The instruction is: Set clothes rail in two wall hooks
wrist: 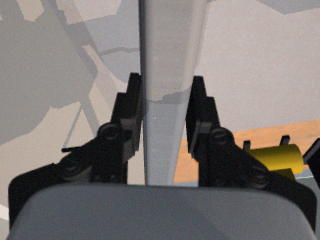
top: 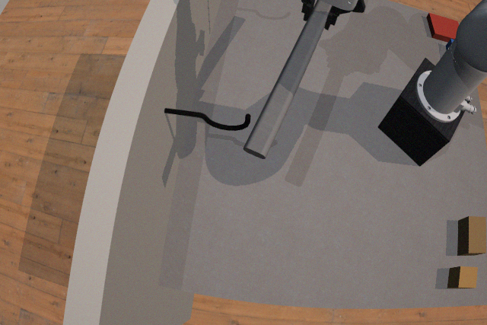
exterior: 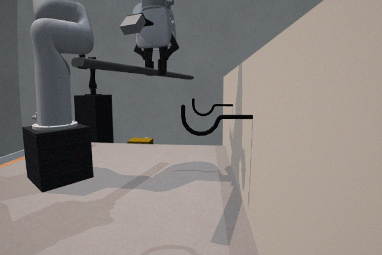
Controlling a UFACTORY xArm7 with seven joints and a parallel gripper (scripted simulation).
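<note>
The clothes rail is 10 mm below my hand. The rest, counted from my hand: red box: 470 mm to the right, 400 mm behind, 310 mm below; beige wall: 530 mm below, 240 mm ahead, 50 mm to the left.
</note>
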